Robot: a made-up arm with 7 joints.
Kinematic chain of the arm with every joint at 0, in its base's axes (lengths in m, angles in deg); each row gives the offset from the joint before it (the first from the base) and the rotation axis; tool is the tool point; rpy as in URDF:
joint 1: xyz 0 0 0.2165 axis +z
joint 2: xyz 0 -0.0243 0.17 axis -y
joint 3: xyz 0 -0.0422 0.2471 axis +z
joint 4: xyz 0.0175 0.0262 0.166 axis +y
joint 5: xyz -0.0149 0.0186 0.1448 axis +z
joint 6: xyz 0 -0.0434 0.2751 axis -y
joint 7: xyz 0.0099 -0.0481 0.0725 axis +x
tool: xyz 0 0 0 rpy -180 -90 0
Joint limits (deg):
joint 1: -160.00..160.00
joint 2: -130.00..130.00
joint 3: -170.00..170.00
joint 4: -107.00..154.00
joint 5: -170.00..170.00
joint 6: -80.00..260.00
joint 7: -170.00..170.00
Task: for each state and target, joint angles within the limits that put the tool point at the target. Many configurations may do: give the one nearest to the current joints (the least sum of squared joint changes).
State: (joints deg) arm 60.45 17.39 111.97 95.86 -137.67 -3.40 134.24
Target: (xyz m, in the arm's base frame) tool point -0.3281 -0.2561 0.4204
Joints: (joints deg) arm 73.92 16.55 120.46 133.71 -143.06 0.76 134.24
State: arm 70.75 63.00 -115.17 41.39 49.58 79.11 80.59
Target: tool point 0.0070 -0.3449 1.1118
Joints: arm 57.25 5.24 -134.01 33.44 46.90 110.42 80.59
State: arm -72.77 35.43 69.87 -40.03 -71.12 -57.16 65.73
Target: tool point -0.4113 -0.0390 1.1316
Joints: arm -52.86 15.10 78.38 -29.77 -69.44 -45.37 65.73
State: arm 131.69 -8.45 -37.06 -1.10 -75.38 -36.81 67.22
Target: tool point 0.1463 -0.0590 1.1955
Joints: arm 146.27 -8.00 -16.84 -27.20 -72.54 -53.82 67.22
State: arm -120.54 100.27 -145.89 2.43 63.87 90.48 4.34
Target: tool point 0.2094 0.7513 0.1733
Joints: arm -114.51 91.08 -148.56 20.83 66.19 112.09 4.34
